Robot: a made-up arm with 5 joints. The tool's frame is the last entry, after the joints.
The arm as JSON. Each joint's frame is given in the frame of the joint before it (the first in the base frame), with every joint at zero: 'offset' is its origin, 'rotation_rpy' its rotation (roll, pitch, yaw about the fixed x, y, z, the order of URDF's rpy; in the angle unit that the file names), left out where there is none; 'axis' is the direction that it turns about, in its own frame. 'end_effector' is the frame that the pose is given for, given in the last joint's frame.
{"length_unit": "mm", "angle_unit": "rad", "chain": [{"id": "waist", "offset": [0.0, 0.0, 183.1], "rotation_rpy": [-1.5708, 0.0, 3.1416], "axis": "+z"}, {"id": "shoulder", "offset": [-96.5, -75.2, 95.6], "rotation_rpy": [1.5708, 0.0, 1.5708], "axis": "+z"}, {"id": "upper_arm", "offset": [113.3, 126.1, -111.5], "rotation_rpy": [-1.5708, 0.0, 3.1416], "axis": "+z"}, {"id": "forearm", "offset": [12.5, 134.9, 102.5], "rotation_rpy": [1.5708, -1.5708, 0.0], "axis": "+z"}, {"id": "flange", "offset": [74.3, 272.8, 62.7], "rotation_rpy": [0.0, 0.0, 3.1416], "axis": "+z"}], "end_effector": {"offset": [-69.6, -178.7, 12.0], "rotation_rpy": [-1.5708, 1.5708, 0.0]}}
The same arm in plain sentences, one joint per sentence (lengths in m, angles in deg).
The arm has five revolute joints in a row. What follows holds with every joint at zero, and every direction is one of the base frame's.
The first joint is mounted 0.1831 m along +z from the base frame's origin and rotates about -y.
The second joint is mounted 0.0965 m along +x and 0.0956 m along -y and 0.0752 m along +z from the first joint and rotates about -x.
The third joint is mounted 0.1115 m along +x and 0.1261 m along -y and 0.1133 m along -z from the second joint and rotates about +y.
The fourth joint is mounted 0.1349 m along +x and 0.1025 m along +y and 0.0125 m along +z from the third joint and rotates about -x.
The fifth joint is mounted 0.0627 m along -x and 0.0743 m along +y and 0.2728 m along -z from the fourth joint and rotates about -x.
The tool frame, which is the frame that the pose is given for, is mounted 0.012 m along -x and 0.0696 m along +y and 0.1787 m along -z from the fifth joint; its axes are the base frame's turned by roll 0, pitch 0 and yaw 0 deg (as in URDF: about the fixed x, then y, then z).

